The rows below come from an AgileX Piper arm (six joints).
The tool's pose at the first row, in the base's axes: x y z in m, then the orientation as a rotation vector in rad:
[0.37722, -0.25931, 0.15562, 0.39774, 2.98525, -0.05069]
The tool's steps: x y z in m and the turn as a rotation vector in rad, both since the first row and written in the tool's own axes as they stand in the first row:
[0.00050, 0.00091, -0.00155, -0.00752, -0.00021, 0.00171]
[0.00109, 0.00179, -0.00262, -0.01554, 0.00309, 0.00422]
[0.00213, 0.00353, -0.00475, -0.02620, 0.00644, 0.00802]
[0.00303, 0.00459, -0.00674, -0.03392, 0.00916, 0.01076]
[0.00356, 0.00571, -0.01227, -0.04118, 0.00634, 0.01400]
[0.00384, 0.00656, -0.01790, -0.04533, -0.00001, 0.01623]
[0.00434, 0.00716, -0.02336, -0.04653, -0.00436, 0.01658]
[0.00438, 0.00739, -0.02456, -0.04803, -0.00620, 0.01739]
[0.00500, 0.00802, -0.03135, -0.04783, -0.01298, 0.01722]
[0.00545, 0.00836, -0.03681, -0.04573, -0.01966, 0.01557]
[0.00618, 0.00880, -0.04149, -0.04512, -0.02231, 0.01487]
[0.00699, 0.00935, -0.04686, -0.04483, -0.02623, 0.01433]
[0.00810, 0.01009, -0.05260, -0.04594, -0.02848, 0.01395]
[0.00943, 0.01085, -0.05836, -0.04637, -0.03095, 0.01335]
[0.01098, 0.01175, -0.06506, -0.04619, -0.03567, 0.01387]
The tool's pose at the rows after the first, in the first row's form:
[0.37679, -0.25822, 0.15708, 0.39940, 2.98396, -0.03933]
[0.37632, -0.25717, 0.15804, 0.40270, 2.98585, -0.02647]
[0.37552, -0.25512, 0.15999, 0.40762, 2.98716, -0.00952]
[0.37469, -0.25376, 0.16182, 0.41120, 2.98834, 0.00282]
[0.37380, -0.25226, 0.16722, 0.41476, 2.98398, 0.01341]
[0.37306, -0.25109, 0.17275, 0.41664, 2.97675, 0.01853]
[0.37206, -0.25011, 0.17808, 0.41637, 2.97227, 0.01946]
[0.37194, -0.24981, 0.17926, 0.41712, 2.97009, 0.02139]
[0.37067, -0.24870, 0.18590, 0.41589, 2.96352, 0.01970]
[0.36965, -0.24799, 0.19124, 0.41270, 2.95761, 0.01507]
[0.36849, -0.24714, 0.19578, 0.41135, 2.95525, 0.01357]
[0.36720, -0.24613, 0.20098, 0.41000, 2.95157, 0.01230]
[0.36562, -0.24484, 0.20651, 0.40898, 2.94931, 0.01345]
[0.36383, -0.24347, 0.21203, 0.40768, 2.94697, 0.01353]
[0.36176, -0.24187, 0.21845, 0.40778, 2.94226, 0.01237]

